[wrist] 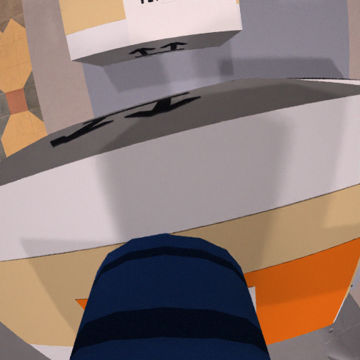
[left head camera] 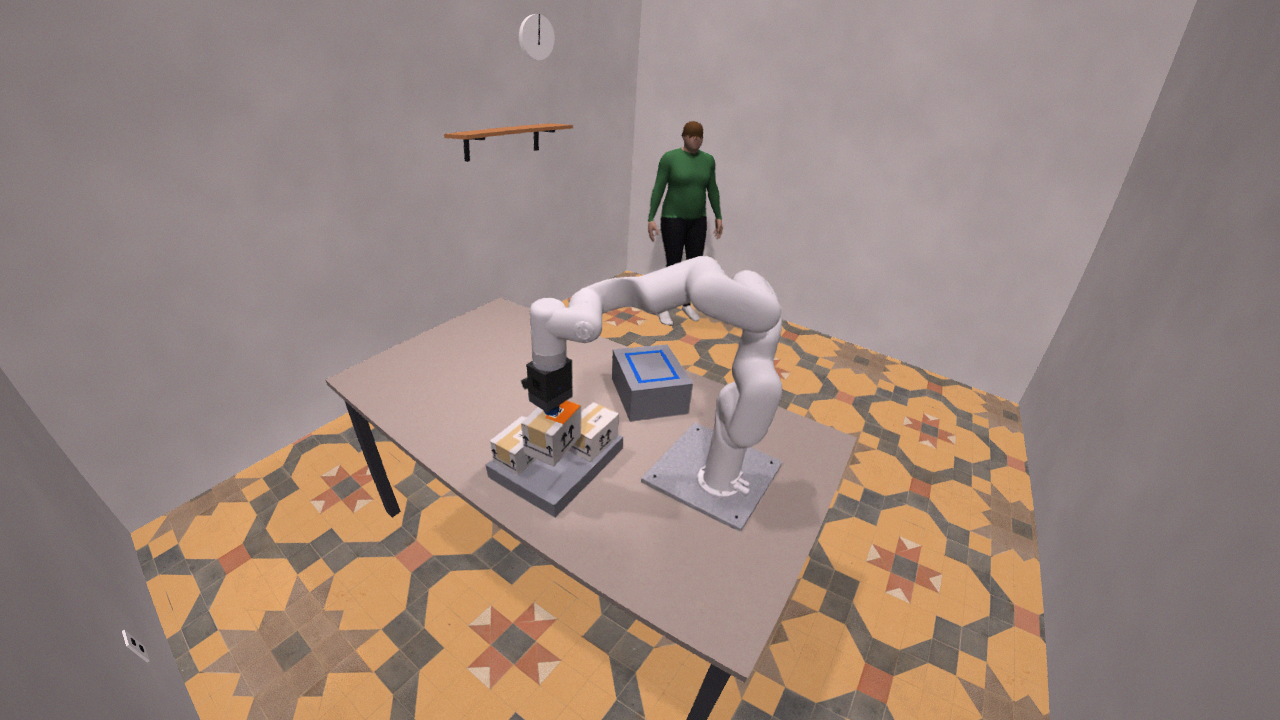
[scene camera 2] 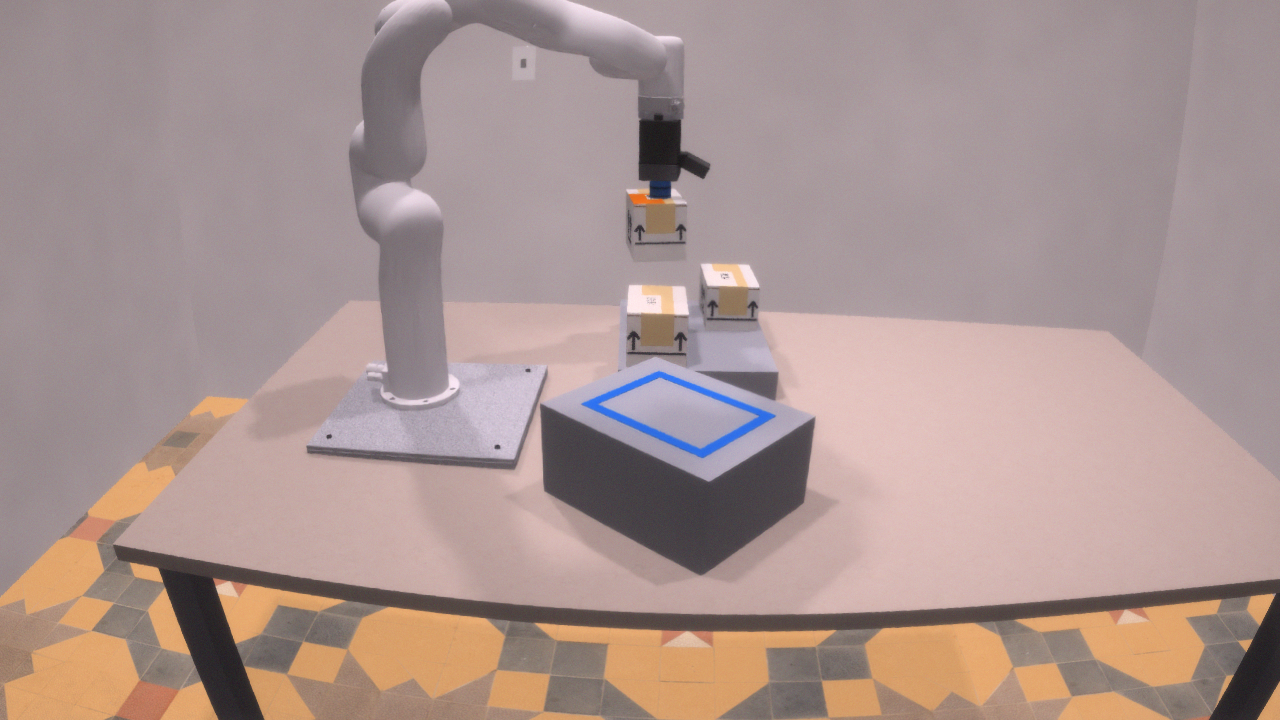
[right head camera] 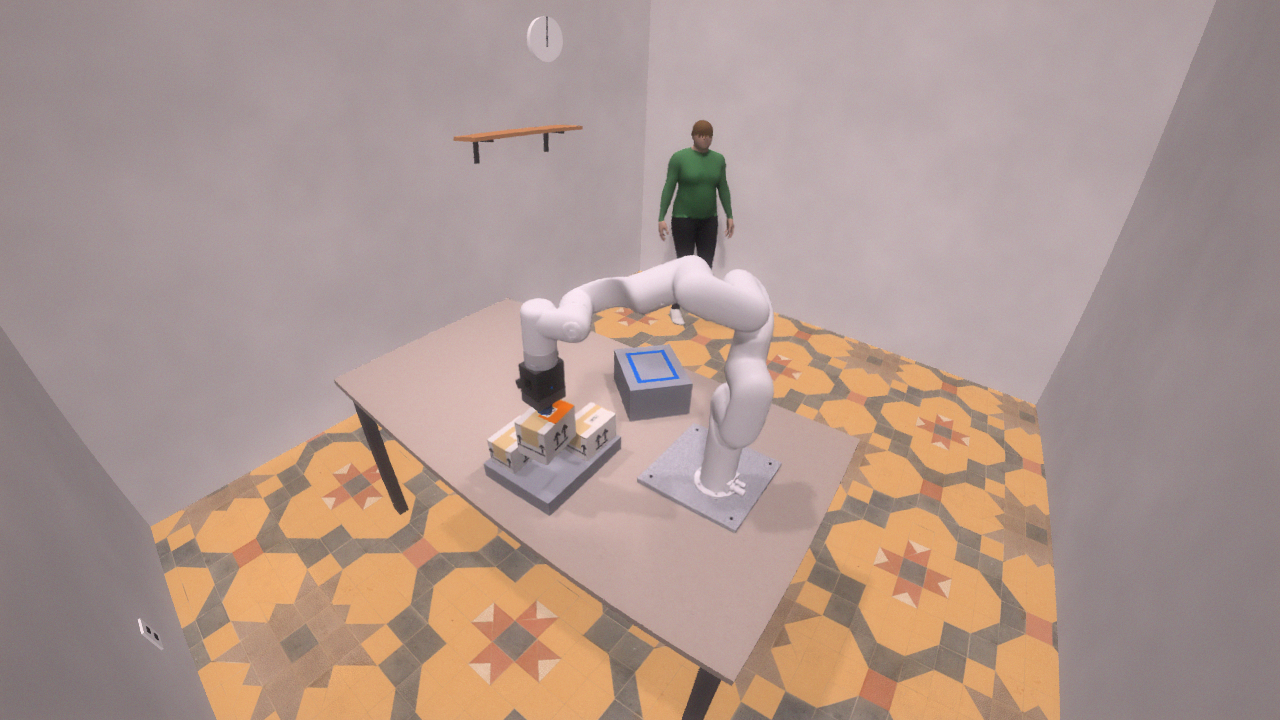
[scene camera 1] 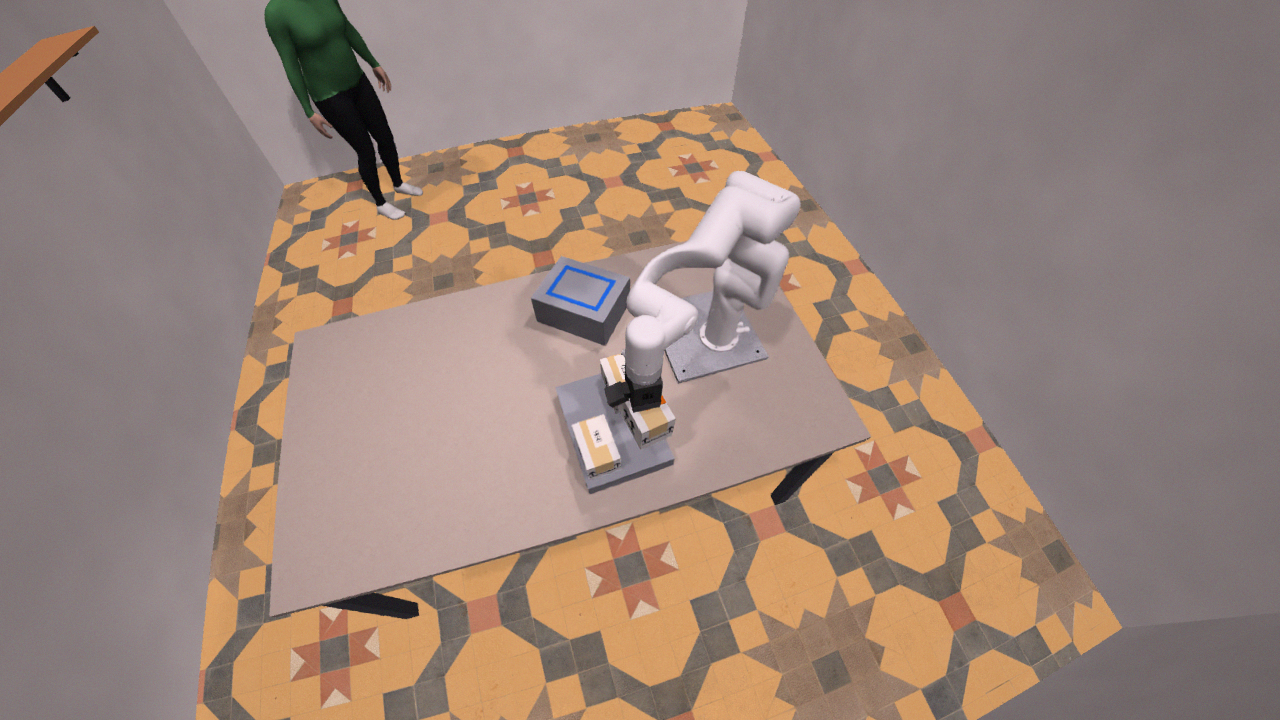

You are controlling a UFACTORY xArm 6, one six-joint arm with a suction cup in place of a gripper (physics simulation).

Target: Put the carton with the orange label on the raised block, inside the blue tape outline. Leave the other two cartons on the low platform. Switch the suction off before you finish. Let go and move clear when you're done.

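Places are measured from the arm's base along level axes (x ahead, y left, z up), in centimetres.
Where they show: hand, tool point: (left head camera: 551,415) (scene camera 2: 659,204) (right head camera: 545,414); arm's base, link origin: (left head camera: 719,481) (scene camera 2: 420,392) (right head camera: 716,482) (scene camera 1: 718,336).
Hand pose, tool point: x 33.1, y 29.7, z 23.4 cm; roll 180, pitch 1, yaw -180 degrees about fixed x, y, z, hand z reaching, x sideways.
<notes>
Things, the pixels of their top centre, and the offset from my tool point. Level surfaces: height alone.
- carton with the orange label, top centre: (scene camera 2: 655,195) (scene camera 1: 645,403) (left head camera: 551,413) (right head camera: 544,413) dx -0.8, dy +0.7, dz +1.3 cm
- low platform, top centre: (scene camera 2: 692,332) (scene camera 1: 612,421) (left head camera: 556,450) (right head camera: 553,450) dx +6.5, dy -6.6, dz -20.1 cm
- raised block, top centre: (scene camera 2: 678,410) (scene camera 1: 580,287) (right head camera: 651,365) (left head camera: 651,365) dx +7.0, dy -50.8, dz -12.8 cm
- table, surface height: dz -24.9 cm
My suction cup (scene camera 2: 659,189) (wrist: 167,300) is shut on the carton with the orange label (scene camera 2: 656,223) (left head camera: 550,434) (right head camera: 544,434) (scene camera 1: 650,424) (wrist: 305,295). It holds the carton by its top face, level, in the air above the low platform (scene camera 2: 733,356) (left head camera: 556,497) (scene camera 1: 631,478). One plain carton (scene camera 2: 657,322) (left head camera: 597,429) stands on the platform's side nearer the raised block. The other plain carton (scene camera 2: 729,293) (scene camera 1: 595,445) (wrist: 155,30) stands on the platform too. The raised block (scene camera 2: 626,465) (left head camera: 657,400) (scene camera 1: 572,320) bears the blue tape outline (scene camera 2: 737,436) (left head camera: 656,380) (scene camera 1: 572,302), with nothing inside it.
The robot's base plate (scene camera 2: 483,429) (left head camera: 680,501) is bolted to the table (scene camera 2: 984,501) beside the platform and the block. In scene camera 2 the block stands in front of the platform. A person (left head camera: 685,183) stands behind the table, and a wall shelf (left head camera: 510,131) hangs on the wall.
</notes>
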